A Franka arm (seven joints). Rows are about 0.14 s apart.
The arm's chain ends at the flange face. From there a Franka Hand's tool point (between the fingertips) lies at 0.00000 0.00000 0.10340 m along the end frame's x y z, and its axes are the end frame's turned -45 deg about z.
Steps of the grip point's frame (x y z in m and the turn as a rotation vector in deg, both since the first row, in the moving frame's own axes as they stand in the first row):
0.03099, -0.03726, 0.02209, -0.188, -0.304, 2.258
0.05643, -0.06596, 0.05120, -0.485, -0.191, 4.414
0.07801, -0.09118, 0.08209, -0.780, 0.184, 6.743
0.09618, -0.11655, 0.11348, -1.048, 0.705, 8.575
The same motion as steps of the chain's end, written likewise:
-0.00427, -0.04888, 0.02209, -0.348, -0.082, 2.258
-0.00708, -0.08742, 0.05120, -0.478, 0.208, 4.414
-0.01050, -0.12047, 0.08210, -0.421, 0.682, 6.743
-0.01660, -0.15103, 0.11351, -0.243, 1.240, 8.575

